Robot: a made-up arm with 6 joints.
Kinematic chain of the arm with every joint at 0, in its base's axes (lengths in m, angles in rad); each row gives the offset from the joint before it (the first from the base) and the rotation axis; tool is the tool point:
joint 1: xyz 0 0 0.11 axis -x
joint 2: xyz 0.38 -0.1 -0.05 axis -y
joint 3: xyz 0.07 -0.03 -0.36 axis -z
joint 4: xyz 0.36 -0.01 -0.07 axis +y
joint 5: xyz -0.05 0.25 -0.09 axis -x
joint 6: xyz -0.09 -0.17 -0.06 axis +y
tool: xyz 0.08 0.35 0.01
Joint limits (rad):
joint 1: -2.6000..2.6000
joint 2: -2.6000..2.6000
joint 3: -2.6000..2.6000
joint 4: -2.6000..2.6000
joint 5: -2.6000..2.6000
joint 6: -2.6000..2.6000
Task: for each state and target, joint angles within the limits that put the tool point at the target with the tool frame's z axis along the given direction. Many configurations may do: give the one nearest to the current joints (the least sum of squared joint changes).
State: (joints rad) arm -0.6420 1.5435 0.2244 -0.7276 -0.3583 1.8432
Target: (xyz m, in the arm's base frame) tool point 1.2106 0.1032 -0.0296 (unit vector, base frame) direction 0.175 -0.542 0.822
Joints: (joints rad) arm -0.1824 0.6508 0.6027 -0.7560 -0.6847 1.6882
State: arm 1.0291 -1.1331 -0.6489 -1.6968 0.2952 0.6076
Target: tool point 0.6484 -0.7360 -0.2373 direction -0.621 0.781 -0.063
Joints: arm 1.5683 -0.5915 -0.1528 -1.9006 0.2610 0.6273
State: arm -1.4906 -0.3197 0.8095 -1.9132 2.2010 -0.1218
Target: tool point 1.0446 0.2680 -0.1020 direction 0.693 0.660 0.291
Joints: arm -0.9783 -0.0688 0.2261 -2.5939 1.5785 -0.7148
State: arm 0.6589 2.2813 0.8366 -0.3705 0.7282 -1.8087
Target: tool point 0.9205 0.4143 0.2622 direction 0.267 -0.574 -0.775
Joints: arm 0.8655 1.7208 0.4301 0.1235 0.7041 -1.8941
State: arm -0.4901 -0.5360 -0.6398 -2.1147 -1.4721 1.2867
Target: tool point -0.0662 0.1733 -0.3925 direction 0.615 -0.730 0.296
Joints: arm 0.2007 -1.2423 -0.4056 -2.2128 -1.8070 0.7116
